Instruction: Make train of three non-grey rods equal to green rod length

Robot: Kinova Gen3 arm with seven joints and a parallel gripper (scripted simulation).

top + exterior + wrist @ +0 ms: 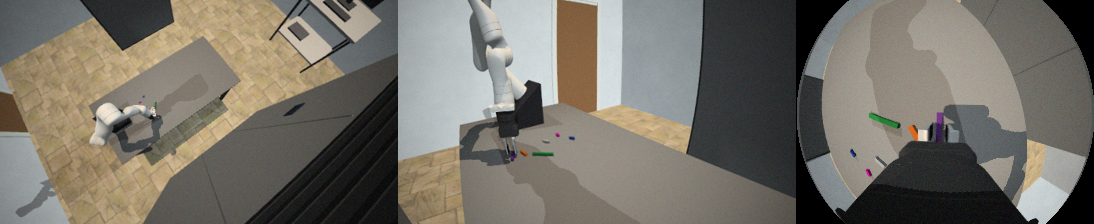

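Right now the purple rod is 3 cm below my hand. Also, from my hand: orange rod: 5 cm to the left, 3 cm below; green rod: 11 cm to the left, 5 cm ahead, 3 cm below; grey rod: 17 cm to the left, 3 cm below, 3 cm behind.
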